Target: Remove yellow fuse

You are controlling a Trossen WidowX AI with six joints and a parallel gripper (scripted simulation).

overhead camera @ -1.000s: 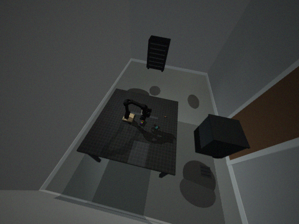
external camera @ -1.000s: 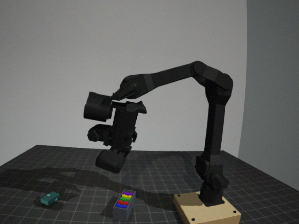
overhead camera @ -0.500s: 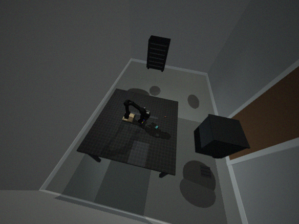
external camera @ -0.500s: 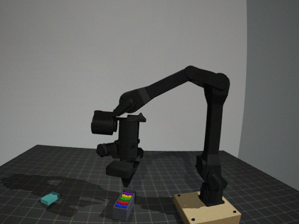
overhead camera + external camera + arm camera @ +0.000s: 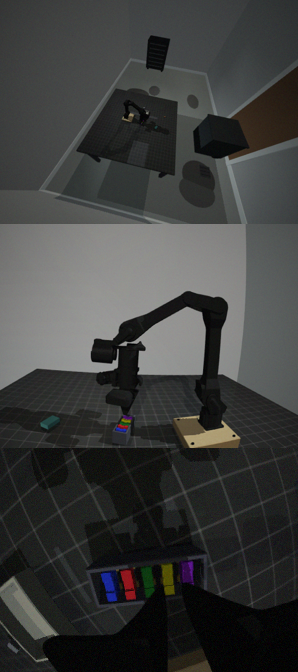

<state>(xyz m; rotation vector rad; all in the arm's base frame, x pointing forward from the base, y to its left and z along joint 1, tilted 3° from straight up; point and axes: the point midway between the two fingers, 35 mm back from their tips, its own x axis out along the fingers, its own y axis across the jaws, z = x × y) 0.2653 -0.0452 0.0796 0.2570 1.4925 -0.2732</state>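
Now: the yellow fuse 4 cm below my gripper tip.
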